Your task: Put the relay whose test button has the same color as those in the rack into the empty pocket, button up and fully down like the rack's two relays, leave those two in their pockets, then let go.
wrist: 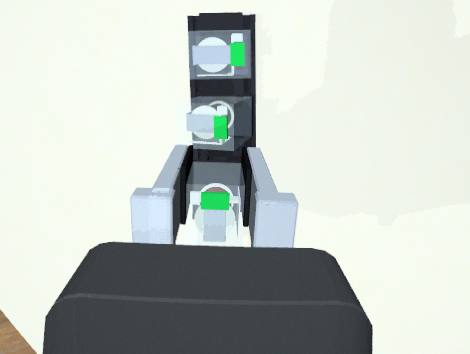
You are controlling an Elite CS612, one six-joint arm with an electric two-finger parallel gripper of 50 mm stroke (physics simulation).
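Frame: origin at the arm's base, x up, y ahead, z left, level; millimetres.
Seen in the pictures: gripper, fingertip midpoint: [216, 170].
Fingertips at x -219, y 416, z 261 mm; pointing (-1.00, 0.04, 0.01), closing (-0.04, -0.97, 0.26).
Pixels of each thing's top centre, then the offset from my fingertips to it. Level surfaces: height alone.
- black rack at its top centre: [222, 118] dx -35, dy -5, dz -17 mm
- far relay at its top centre: [219, 54] dx -10, dy -11, dz -48 mm
- nearer relay at its top centre: [216, 128] dx -4, dy -4, dz -17 mm
- third clear relay with a green button, top centre: [212, 224] dx +35, dy +2, dz +9 mm
- pale table top at its surface level: dx -58 mm
The black rack [217, 88] runs away from the gripper at the upper middle of the wrist view. Two clear relays with green test buttons sit in it: the far relay [212, 55] and the nearer relay [204, 123]. My gripper [216, 170] is shut on a third clear relay with a green button [215, 201], button facing the camera. This held relay is turned about a quarter turn in the view relative to the two racked ones. It is in front of the rack's near part and hides it, so the empty pocket and the held relay's height above the rack cannot be told.
A pale table top [100, 100] lies around the rack, with a faint grey shadow [400, 125] on the right. A brown wood surface [12, 335] shows past the table's edge at the lower left. The dark gripper body [210, 300] covers the bottom middle.
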